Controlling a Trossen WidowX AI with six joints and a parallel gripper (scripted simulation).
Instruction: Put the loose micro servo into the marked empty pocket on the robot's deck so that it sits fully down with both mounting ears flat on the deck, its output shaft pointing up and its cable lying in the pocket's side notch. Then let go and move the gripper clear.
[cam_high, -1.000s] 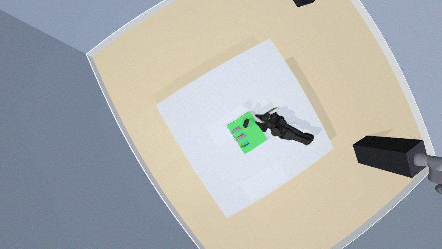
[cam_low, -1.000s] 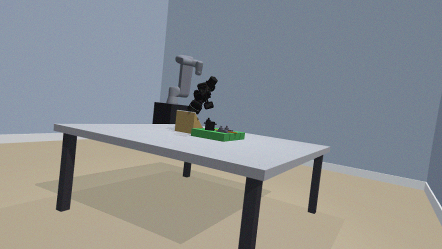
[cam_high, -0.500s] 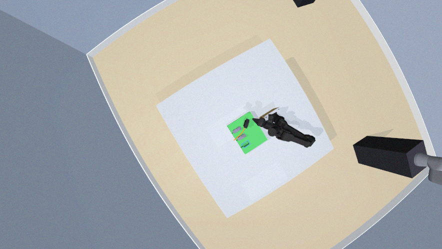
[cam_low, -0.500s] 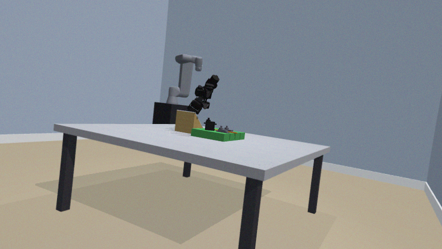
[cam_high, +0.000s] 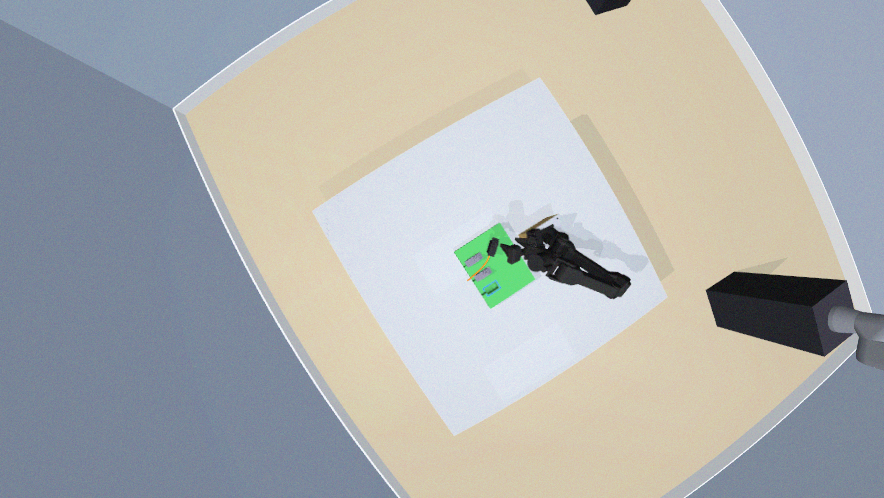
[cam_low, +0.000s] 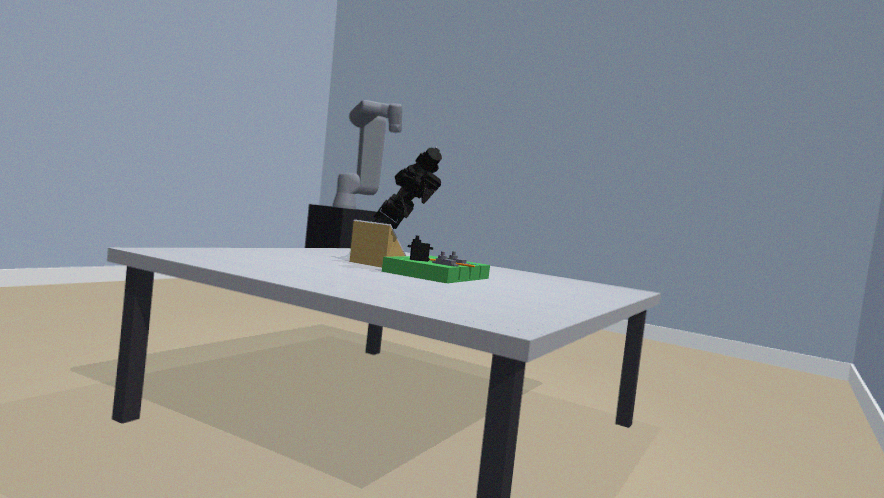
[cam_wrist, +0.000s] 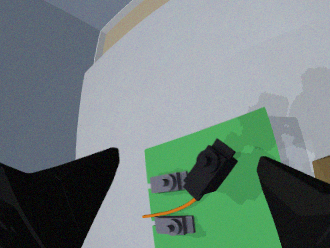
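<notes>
My gripper tip is 180 mm above the green deck, 80 mm to the right of it and 20 mm short of it.
</notes>
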